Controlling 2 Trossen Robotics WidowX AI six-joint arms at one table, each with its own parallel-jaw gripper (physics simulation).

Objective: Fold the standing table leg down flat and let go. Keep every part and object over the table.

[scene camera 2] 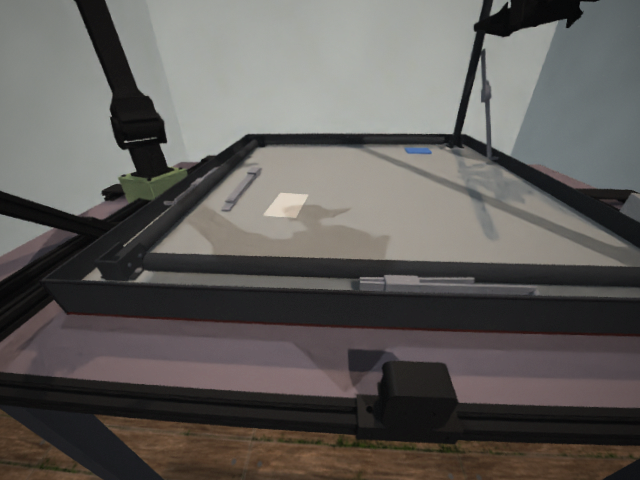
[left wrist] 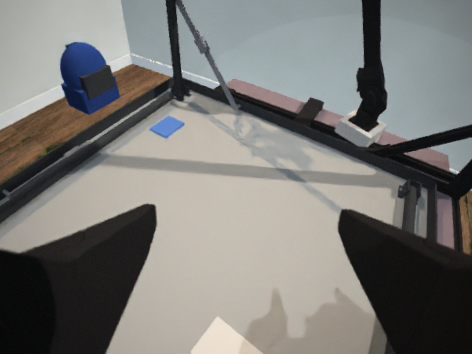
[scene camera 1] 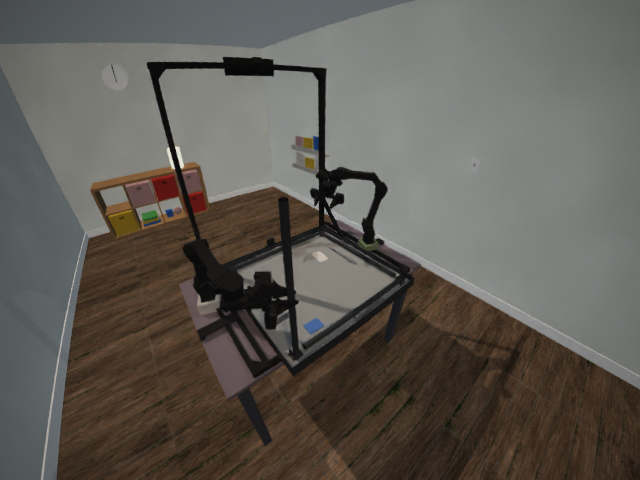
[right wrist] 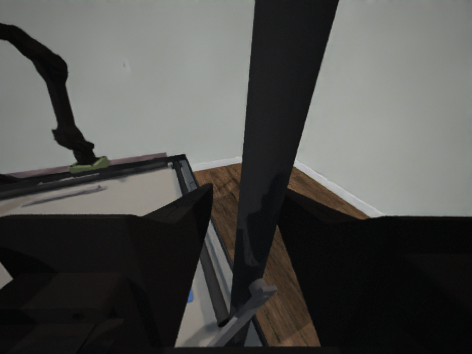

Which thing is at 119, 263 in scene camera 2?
A dark table leg.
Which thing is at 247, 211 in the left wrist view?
An upturned tabletop.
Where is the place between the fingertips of my right gripper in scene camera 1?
297, 296
